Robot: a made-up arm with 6 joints.
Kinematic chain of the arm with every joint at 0, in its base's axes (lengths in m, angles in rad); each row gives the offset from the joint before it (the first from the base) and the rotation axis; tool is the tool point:
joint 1: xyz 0 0 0.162 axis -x
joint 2: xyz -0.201 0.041 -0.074 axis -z
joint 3: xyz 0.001 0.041 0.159 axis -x
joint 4: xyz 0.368 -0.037 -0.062 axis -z
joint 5: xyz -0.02 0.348 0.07 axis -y
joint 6: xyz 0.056 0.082 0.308 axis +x
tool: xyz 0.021 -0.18 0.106
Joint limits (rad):
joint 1: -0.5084..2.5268
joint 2: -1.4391..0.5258
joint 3: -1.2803..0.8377
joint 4: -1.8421..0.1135
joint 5: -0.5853..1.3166
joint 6: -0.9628..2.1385
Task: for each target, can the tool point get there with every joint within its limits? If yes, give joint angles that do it. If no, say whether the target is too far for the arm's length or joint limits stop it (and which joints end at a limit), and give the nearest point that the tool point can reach.
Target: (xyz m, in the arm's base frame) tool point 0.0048 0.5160 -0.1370
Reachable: yes | joints 1.9050 -0.9401 -0.7858 -0.1576 0.4233 -0.3731
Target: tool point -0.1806 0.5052 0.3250
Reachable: yes | joints 0.9495 -0.1339 0.0405 -0.6449 0.5954 -0.2125
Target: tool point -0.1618 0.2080 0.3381
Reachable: yes | joints 0.2745 -0.0977 0.2126 -1.3976 0.3025 1.5858
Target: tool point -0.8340 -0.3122 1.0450
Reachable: no: joint limits stop it (at a limit: joint 1, joint 2, joint 6) | nearest point -0.5802 -0.0680 0.7994 | short by 0.429 m
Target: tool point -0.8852 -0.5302 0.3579
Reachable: no: joint limits stop it (at a limit: joint 2, joint 5, joint 6) | nearest point -0.5125 -0.3932 0.3073 | short by 0.400 m
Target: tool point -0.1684 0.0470 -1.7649
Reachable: no: too far | nearest point -0.1845 0.0243 -0.8361 | short by 0.929 m
